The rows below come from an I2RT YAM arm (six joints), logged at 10 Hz.
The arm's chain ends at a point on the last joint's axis. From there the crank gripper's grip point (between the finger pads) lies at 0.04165 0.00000 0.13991 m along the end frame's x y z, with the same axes.
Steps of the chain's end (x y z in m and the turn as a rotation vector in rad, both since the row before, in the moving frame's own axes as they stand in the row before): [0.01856 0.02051 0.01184 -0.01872 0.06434 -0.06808]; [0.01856 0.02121 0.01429 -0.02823 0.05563 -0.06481]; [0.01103 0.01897 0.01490 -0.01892 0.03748 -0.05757]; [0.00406 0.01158 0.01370 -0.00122 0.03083 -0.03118]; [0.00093 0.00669 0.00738 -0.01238 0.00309 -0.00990]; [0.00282 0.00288 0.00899 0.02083 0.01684 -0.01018]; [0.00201 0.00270 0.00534 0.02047 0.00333 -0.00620]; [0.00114 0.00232 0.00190 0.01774 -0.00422 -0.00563]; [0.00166 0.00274 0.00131 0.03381 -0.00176 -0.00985]
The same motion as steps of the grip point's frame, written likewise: [0.02745 0.01996 0.00888 -0.01872 0.06434 -0.06808]; [0.02631 0.02217 0.01174 -0.02823 0.05563 -0.06481]; [0.01625 0.01905 0.01324 -0.01892 0.03748 -0.05757]; [0.00833 0.01038 0.01235 -0.00122 0.03083 -0.03118]; [0.00137 0.00801 0.00724 -0.01238 0.00309 -0.00990]; [0.00515 -0.00046 0.00823 0.02083 0.01684 -0.01018]; [0.00247 -0.00042 0.00517 0.02047 0.00333 -0.00620]; [0.00054 -0.00040 0.00205 0.01774 -0.00422 -0.00563]; [0.00139 -0.00240 0.00130 0.03381 -0.00176 -0.00985]
